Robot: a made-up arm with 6 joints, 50 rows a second.
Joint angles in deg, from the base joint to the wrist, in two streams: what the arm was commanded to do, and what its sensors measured. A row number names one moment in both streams.
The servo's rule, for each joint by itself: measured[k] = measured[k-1] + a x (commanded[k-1-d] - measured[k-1]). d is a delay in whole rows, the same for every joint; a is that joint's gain. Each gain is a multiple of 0.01, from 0.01 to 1. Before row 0 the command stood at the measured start. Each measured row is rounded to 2 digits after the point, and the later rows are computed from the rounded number. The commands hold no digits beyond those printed.
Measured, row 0:
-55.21 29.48 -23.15 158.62 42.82 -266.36
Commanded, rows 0 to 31:
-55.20 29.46 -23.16 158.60 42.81 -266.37
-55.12 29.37 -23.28 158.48 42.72 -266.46
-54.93 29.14 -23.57 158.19 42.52 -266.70
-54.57 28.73 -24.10 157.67 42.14 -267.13
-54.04 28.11 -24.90 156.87 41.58 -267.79
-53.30 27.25 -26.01 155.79 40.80 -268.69
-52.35 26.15 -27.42 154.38 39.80 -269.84
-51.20 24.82 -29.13 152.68 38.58 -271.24
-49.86 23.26 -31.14 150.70 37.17 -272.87
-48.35 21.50 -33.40 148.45 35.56 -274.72
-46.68 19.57 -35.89 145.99 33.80 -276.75
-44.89 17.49 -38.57 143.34 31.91 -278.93
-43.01 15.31 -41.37 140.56 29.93 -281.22
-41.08 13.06 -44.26 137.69 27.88 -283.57
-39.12 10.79 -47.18 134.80 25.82 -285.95
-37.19 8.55 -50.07 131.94 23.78 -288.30
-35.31 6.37 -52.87 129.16 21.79 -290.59
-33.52 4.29 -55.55 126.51 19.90 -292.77
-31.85 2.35 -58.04 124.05 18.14 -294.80
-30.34 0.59 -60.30 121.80 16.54 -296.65
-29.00 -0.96 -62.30 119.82 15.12 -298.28
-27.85 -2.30 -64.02 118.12 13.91 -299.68
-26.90 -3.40 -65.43 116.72 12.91 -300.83
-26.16 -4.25 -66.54 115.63 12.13 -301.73
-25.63 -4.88 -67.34 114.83 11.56 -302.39
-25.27 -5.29 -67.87 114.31 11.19 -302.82
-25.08 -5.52 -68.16 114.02 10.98 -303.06
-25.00 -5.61 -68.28 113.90 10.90 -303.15
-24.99 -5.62 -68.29 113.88 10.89 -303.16
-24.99 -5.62 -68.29 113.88 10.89 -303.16
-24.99 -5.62 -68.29 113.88 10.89 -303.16
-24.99 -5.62 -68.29 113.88 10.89 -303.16
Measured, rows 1 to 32:
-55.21 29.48 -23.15 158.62 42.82 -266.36
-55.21 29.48 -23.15 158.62 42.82 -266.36
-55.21 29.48 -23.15 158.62 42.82 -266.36
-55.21 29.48 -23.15 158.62 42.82 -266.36
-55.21 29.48 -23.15 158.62 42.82 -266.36
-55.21 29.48 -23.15 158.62 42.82 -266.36
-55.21 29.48 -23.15 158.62 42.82 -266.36
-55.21 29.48 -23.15 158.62 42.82 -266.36
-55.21 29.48 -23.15 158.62 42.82 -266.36
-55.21 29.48 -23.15 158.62 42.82 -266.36
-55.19 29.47 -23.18 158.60 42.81 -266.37
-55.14 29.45 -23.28 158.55 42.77 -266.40
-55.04 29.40 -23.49 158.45 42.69 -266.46
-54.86 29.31 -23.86 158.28 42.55 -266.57
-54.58 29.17 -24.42 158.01 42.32 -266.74
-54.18 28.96 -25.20 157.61 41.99 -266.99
-53.64 28.67 -26.22 157.07 41.55 -267.33
-52.96 28.29 -27.50 156.37 40.98 -267.77
-52.13 27.81 -29.03 155.50 40.28 -268.33
-51.15 27.23 -30.81 154.45 39.44 -269.00
-50.02 26.55 -32.83 153.23 38.46 -269.79
-48.76 25.76 -35.05 151.84 37.35 -270.70
-47.38 24.87 -37.44 150.28 36.12 -271.73
-45.89 23.88 -39.97 148.58 34.78 -272.87
-44.32 22.81 -42.60 146.75 33.35 -274.10
-42.70 21.66 -45.27 144.82 31.85 -275.42
-41.05 20.44 -47.94 142.81 30.30 -276.81
-39.39 19.17 -50.57 140.75 28.72 -278.25
-37.76 17.87 -53.10 138.67 27.14 -279.72
-36.18 16.55 -55.49 136.60 25.58 -281.20
-34.68 15.23 -57.71 134.57 24.06 -282.68
-33.28 13.93 -59.72 132.61 22.61 -284.13
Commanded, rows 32 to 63:
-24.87 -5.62 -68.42 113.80 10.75 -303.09
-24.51 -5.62 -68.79 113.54 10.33 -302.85
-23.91 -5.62 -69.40 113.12 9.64 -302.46
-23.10 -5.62 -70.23 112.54 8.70 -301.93
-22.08 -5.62 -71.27 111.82 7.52 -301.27
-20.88 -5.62 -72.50 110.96 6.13 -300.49
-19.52 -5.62 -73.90 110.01 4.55 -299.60
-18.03 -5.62 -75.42 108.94 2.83 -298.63
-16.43 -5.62 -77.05 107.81 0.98 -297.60
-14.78 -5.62 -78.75 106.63 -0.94 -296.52
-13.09 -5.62 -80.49 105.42 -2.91 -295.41
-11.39 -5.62 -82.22 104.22 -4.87 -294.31
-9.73 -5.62 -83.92 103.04 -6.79 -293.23
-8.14 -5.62 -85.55 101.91 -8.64 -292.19
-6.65 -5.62 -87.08 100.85 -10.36 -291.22
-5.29 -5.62 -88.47 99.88 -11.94 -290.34
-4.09 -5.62 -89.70 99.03 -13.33 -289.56
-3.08 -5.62 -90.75 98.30 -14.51 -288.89
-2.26 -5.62 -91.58 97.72 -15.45 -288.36
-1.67 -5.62 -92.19 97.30 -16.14 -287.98
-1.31 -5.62 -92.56 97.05 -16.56 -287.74
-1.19 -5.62 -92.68 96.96 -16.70 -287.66
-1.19 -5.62 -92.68 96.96 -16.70 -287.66
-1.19 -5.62 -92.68 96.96 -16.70 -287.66
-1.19 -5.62 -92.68 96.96 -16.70 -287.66
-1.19 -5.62 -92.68 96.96 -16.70 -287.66
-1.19 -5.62 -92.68 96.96 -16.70 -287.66
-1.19 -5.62 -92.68 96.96 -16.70 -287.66
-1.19 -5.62 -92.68 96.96 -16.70 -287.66
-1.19 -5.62 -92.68 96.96 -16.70 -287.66
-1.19 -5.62 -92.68 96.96 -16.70 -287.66
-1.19 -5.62 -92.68 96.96 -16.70 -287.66
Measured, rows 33 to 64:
-32.00 12.66 -61.49 130.74 21.25 -285.54
-30.85 11.43 -63.01 128.99 19.99 -286.89
-29.85 10.26 -64.27 127.38 18.85 -288.16
-28.99 9.16 -65.28 125.91 17.83 -289.35
-28.27 8.13 -66.06 124.59 16.93 -290.45
-27.68 7.17 -66.64 123.41 16.14 -291.47
-27.20 6.27 -67.07 122.36 15.46 -292.41
-26.80 5.44 -67.39 121.43 14.87 -293.27
-26.47 4.67 -67.62 120.60 14.35 -294.06
-26.18 3.95 -67.83 119.85 13.88 -294.78
-25.88 3.28 -68.08 119.16 13.42 -295.43
-25.53 2.66 -68.42 118.50 12.93 -295.99
-25.09 2.08 -68.89 117.84 12.38 -296.47
-24.55 1.54 -69.51 117.18 11.75 -296.85
-23.89 1.04 -70.29 116.50 11.02 -297.14
-23.10 0.57 -71.23 115.79 10.18 -297.34
-22.19 0.14 -72.32 115.04 9.22 -297.44
-21.15 -0.26 -73.55 114.24 8.15 -297.45
-20.00 -0.64 -74.90 113.40 6.97 -297.38
-18.76 -0.99 -76.35 112.52 5.69 -297.22
-17.43 -1.31 -77.88 111.61 4.32 -296.99
-16.04 -1.61 -79.45 110.67 2.88 -296.69
-14.62 -1.89 -81.04 109.71 1.38 -296.33
-13.19 -2.15 -82.61 108.74 -0.15 -295.92
-11.77 -2.39 -84.13 107.77 -1.68 -295.47
-10.39 -2.62 -85.58 106.81 -3.19 -295.00
-9.07 -2.83 -86.92 105.87 -4.66 -294.51
-7.84 -3.03 -88.13 104.97 -6.06 -294.02
-6.73 -3.21 -89.19 104.13 -7.37 -293.54
-5.75 -3.38 -90.07 103.35 -8.56 -293.08
-4.93 -3.54 -90.75 102.65 -9.62 -292.65
-4.26 -3.69 -91.25 102.02 -10.54 -292.25

